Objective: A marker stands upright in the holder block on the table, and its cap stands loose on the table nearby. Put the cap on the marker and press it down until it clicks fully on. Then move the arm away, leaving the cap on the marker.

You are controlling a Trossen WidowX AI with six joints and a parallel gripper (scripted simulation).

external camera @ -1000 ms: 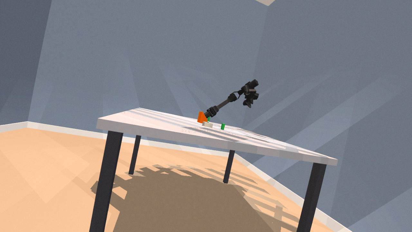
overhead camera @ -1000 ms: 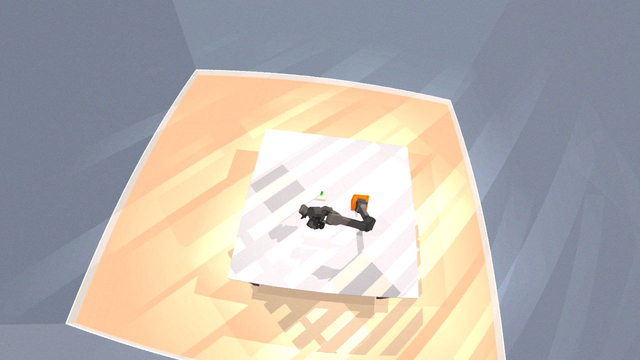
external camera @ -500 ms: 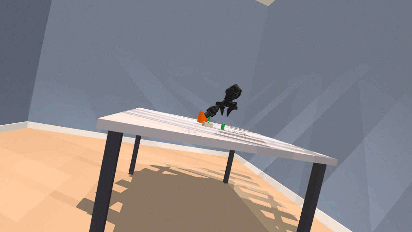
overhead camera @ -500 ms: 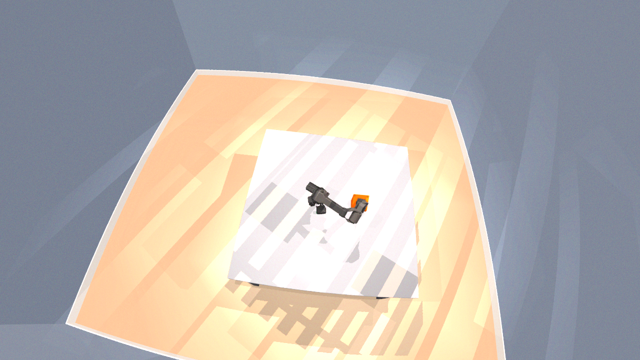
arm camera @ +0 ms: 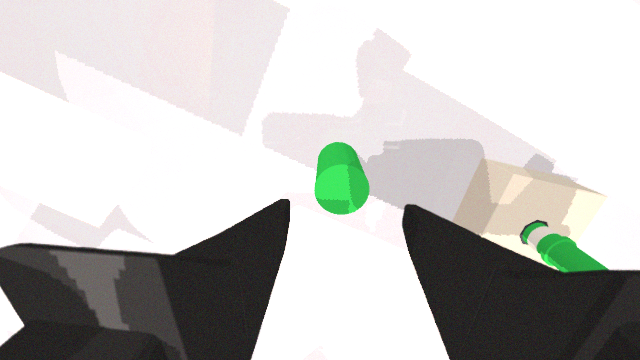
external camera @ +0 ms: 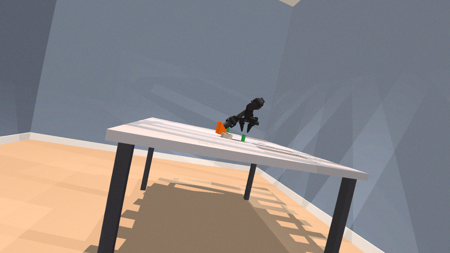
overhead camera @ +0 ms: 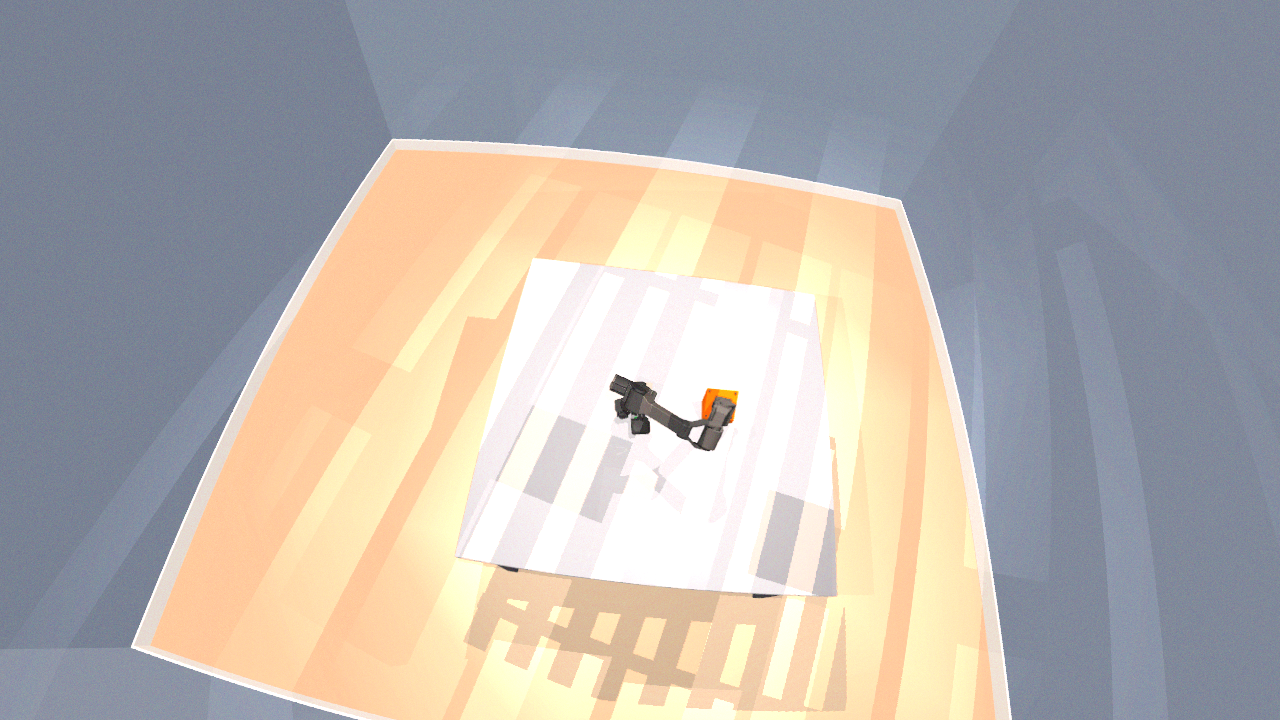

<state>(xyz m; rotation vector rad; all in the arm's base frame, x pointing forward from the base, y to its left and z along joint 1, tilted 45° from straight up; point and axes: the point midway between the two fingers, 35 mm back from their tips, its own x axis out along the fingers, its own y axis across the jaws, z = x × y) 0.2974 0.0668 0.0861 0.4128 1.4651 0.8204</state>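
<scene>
Right now my gripper tip is 4 cm above the green cap. Round my gripper tip: holder block: 13 cm to the right, 5 cm below.
</scene>
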